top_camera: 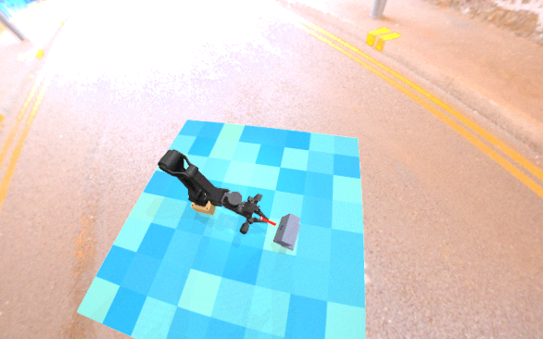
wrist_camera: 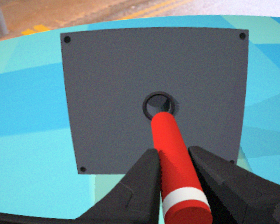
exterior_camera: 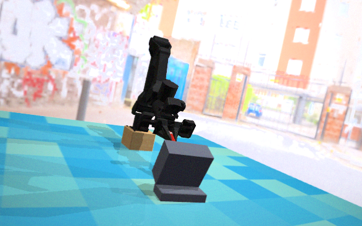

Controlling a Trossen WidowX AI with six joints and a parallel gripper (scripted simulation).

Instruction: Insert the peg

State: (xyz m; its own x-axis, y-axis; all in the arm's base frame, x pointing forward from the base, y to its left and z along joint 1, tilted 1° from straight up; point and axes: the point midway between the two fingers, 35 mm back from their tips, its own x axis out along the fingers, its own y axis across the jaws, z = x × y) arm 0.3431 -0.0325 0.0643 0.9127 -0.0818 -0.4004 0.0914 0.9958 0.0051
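Right now the sloped panel is 90 mm ahead of my gripper tip, 10 mm to the right of it and 40 mm below it. Also, from my gripper tip: red peg: 20 mm behind, 10 mm above.
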